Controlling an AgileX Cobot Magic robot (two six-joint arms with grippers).
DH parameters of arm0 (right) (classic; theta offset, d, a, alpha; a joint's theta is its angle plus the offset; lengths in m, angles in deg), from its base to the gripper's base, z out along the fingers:
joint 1: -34.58 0.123 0 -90
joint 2: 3.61 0 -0.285 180
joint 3: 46.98 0 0.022 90
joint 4: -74.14 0.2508 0 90
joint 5: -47.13 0 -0.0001 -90
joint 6: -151.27 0.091 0 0
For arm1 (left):
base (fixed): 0 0 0 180
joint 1: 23.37 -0.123 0 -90
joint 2: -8.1 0 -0.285 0
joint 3: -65.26 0 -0.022 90
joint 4: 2.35 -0.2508 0 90
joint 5: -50.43 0 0.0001 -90
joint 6: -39.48 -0.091 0 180
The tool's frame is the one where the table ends.
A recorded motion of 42 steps. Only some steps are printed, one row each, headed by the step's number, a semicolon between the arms.
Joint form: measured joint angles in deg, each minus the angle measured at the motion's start. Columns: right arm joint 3, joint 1, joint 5, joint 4, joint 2, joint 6; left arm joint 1, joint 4, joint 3, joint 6, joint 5, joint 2.
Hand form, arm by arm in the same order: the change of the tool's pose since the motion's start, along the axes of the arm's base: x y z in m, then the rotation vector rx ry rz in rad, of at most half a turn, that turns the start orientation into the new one. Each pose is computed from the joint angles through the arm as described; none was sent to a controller.
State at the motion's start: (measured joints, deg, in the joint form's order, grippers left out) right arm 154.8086 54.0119 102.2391 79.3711 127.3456 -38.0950; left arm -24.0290 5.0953 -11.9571 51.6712 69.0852 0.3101
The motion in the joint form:
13: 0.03 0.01 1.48 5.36 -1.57 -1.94; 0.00 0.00 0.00 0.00 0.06 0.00
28: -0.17 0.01 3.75 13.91 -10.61 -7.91; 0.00 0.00 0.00 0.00 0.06 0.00
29: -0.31 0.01 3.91 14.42 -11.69 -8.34; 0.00 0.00 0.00 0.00 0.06 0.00
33: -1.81 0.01 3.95 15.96 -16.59 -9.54; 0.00 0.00 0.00 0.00 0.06 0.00
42: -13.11 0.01 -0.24 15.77 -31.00 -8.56; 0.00 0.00 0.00 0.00 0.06 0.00
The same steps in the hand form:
13: -0.0061 0.0055 0.0129 0.0781 0.0210 0.0064; 0.0000 0.0000 -0.0001 0.0000 0.0010 -0.0001
28: -0.0300 0.0094 0.0834 0.2293 -0.0697 0.0833; 0.0000 0.0000 -0.0001 0.0000 0.0010 -0.0001
29: -0.0333 0.0089 0.0909 0.2399 -0.0824 0.0906; 0.0000 0.0000 -0.0001 0.0000 0.0010 -0.0001
33: -0.0499 0.0052 0.1198 0.2765 -0.1375 0.1109; 0.0000 0.0000 -0.0001 0.0000 0.0010 -0.0001
42: -0.1051 -0.0159 0.1601 0.3104 -0.2540 0.0835; 0.0000 0.0000 -0.0001 0.0000 0.0010 -0.0001

